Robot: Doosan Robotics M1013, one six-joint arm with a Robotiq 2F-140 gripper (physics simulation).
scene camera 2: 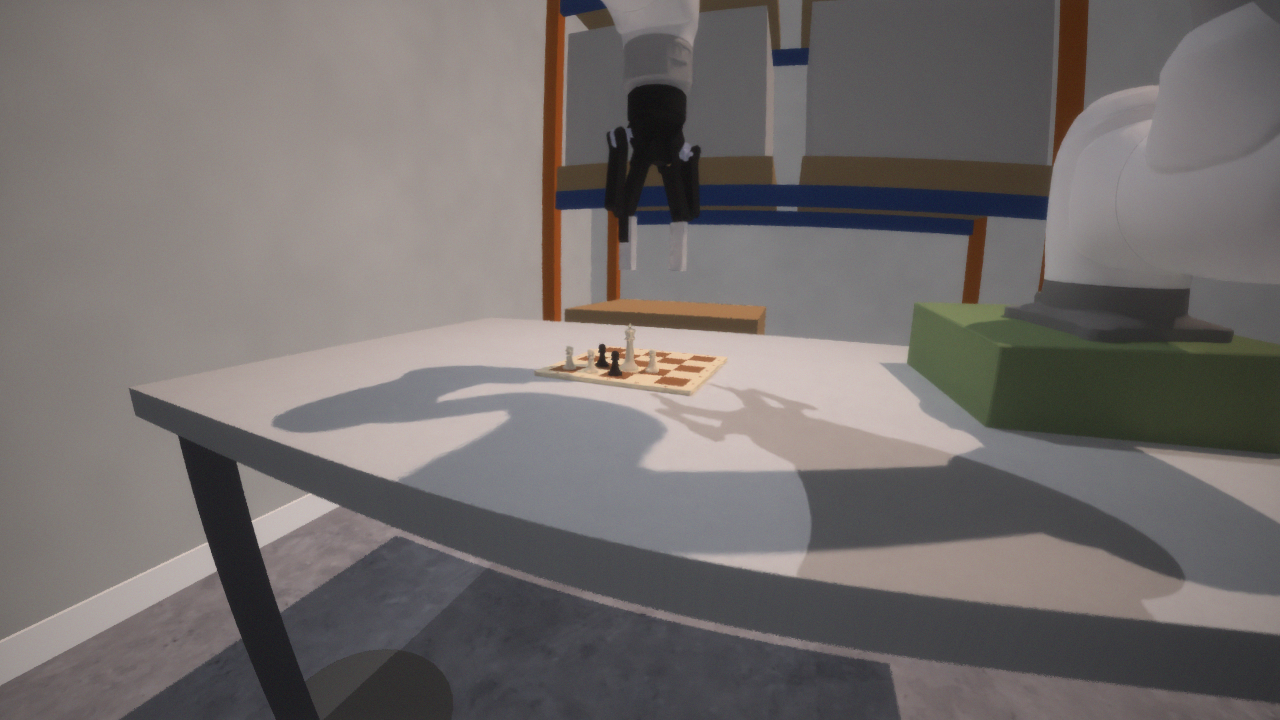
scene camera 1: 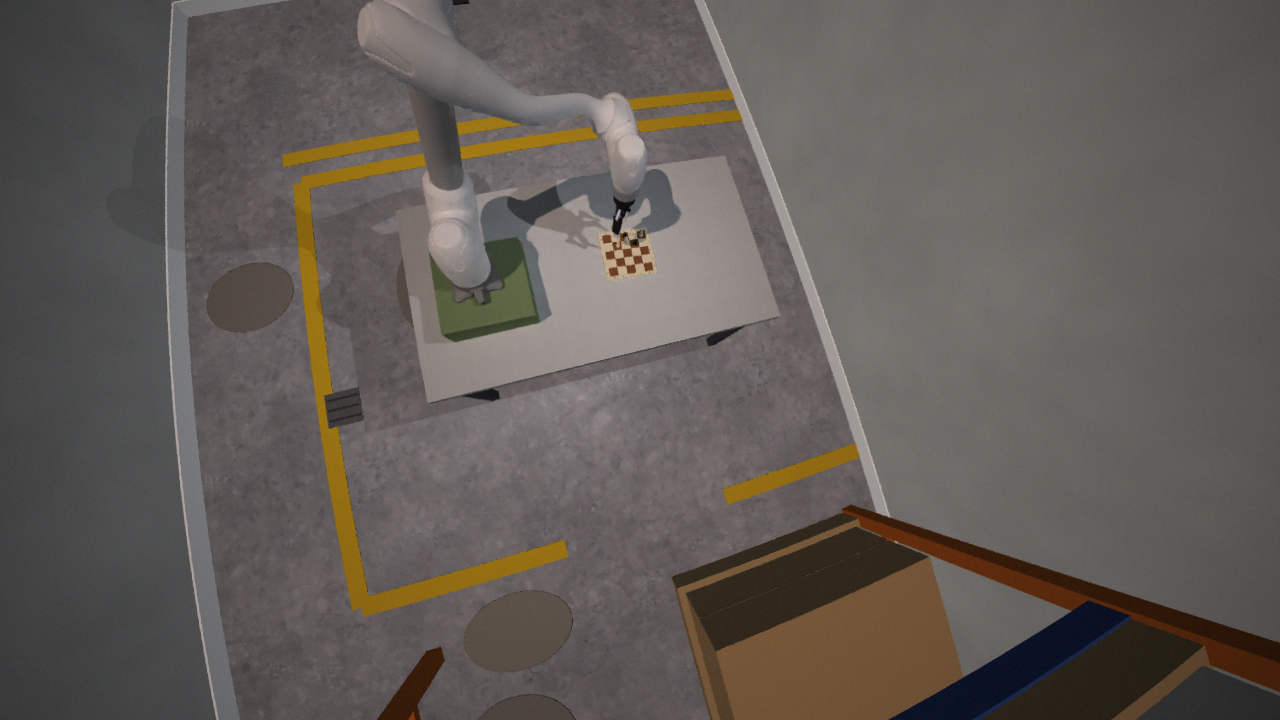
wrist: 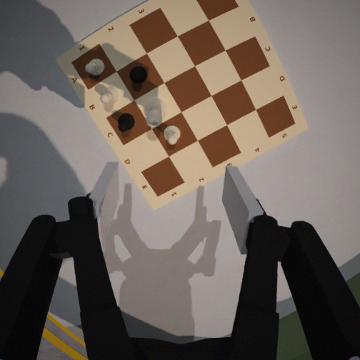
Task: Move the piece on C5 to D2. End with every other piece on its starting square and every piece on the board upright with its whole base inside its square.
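A white pawn stands upright on D2 of the chessboard. C5, a dark square, is bare. A tall white king stands on C2 beside the pawn. White pawns stand on A1 and B1. Black pawns stand on B2 and C1. All pieces look upright. My gripper is open and empty, well above the board. In the wrist view its fingertips lie over the E side.
The board lies on a grey table. The arm's base stands on a green block at one end of the table. In the scene camera 2 view, a rack with an orange post and a brown box are behind the table.
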